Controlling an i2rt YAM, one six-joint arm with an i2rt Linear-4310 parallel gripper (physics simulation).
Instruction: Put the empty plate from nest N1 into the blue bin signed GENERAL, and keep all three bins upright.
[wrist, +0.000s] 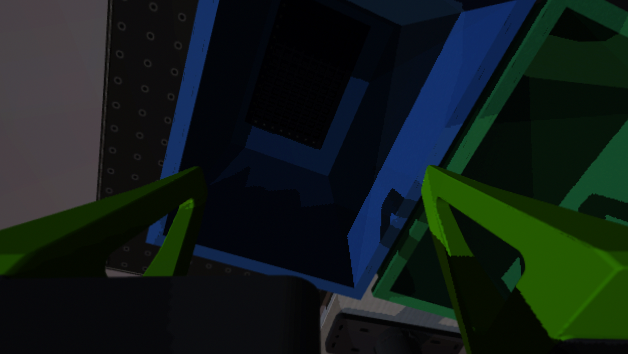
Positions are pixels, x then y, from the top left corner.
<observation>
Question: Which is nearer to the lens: the black well plate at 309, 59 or the blue bin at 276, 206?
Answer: The blue bin.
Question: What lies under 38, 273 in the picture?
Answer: My gripper.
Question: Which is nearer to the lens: the green bin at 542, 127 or the blue bin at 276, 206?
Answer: The blue bin.
</observation>
